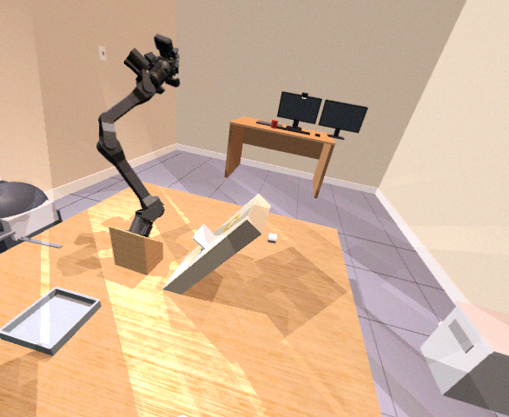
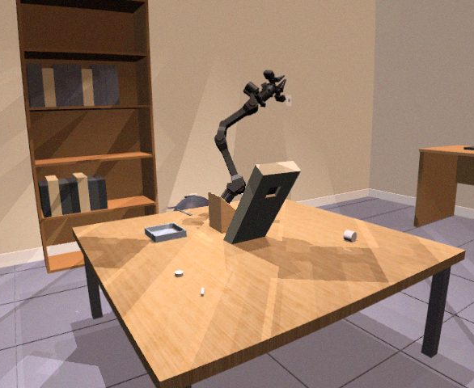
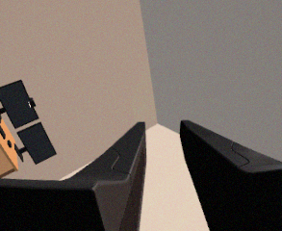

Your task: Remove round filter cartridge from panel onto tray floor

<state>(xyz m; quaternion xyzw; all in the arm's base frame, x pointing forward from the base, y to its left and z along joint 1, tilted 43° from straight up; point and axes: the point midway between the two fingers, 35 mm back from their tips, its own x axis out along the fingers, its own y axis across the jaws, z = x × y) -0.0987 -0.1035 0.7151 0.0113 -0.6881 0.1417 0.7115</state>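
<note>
Now: gripper tip 480 mm short of the round white filter cartridge, 470 mm above it and 400 mm to the left of it. Round my gripper tip: small peg: 770 mm to the right, 740 mm below, 710 mm ahead; then grey tray: 740 mm below, 720 mm to the right, 90 mm ahead.
</note>
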